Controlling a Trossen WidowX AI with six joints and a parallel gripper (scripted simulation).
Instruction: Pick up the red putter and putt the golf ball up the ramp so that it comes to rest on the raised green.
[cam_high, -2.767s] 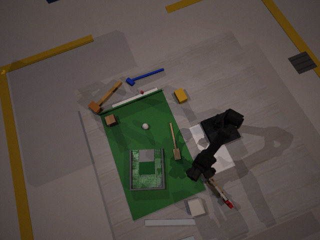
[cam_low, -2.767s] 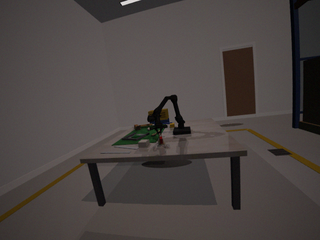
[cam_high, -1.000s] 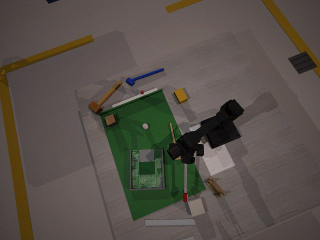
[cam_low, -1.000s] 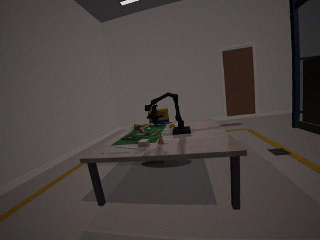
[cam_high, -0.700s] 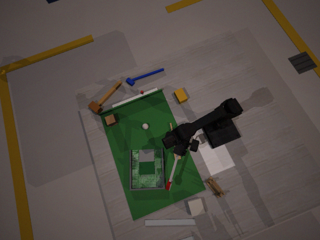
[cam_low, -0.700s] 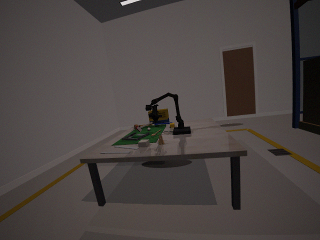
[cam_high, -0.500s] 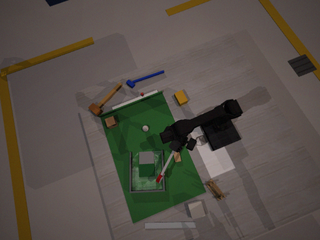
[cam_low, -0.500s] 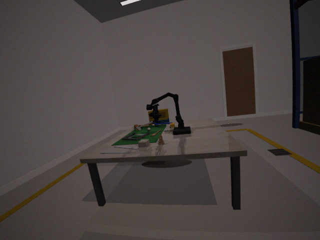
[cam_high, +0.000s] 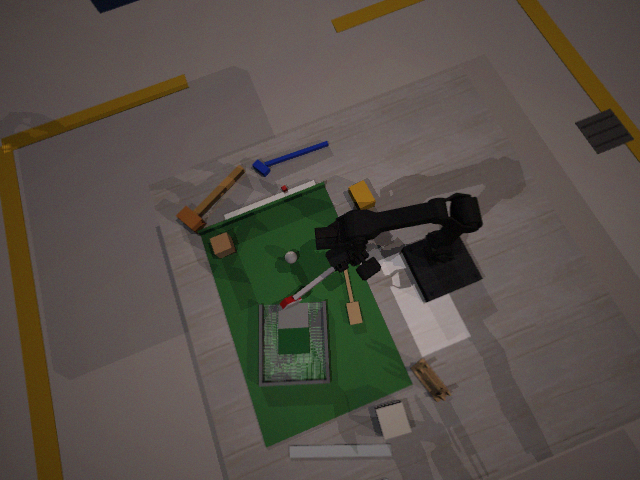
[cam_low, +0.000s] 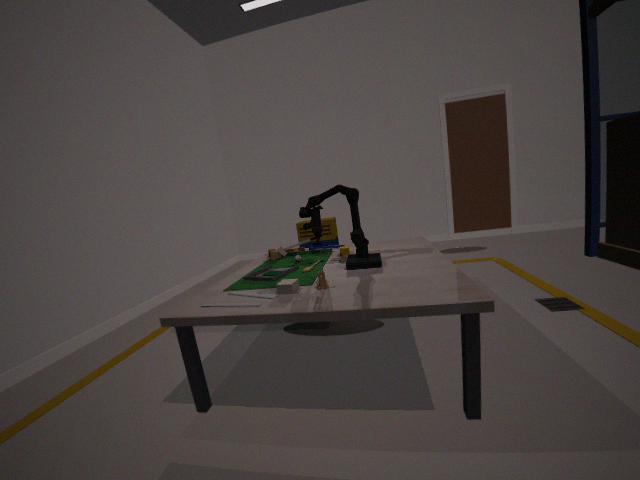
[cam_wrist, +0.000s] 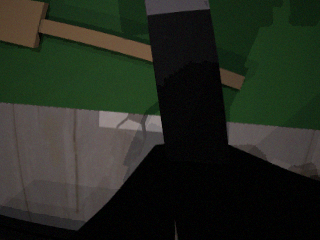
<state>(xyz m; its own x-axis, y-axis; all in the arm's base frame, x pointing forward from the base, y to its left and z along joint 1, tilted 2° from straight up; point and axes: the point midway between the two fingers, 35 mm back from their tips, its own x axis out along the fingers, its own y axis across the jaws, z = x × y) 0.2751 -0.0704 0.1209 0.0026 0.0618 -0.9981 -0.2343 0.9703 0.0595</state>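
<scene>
Now: the red putter 11 cm ahead of my gripper tip and 3 cm to the left of it. The rest, counted from my gripper tip: yellow block 22 cm to the right, 13 cm behind, 11 cm below; white golf ball 18 cm ahead, 11 cm below, 10 cm to the right; wooden cube 38 cm ahead, 22 cm to the right, 10 cm below.
</scene>
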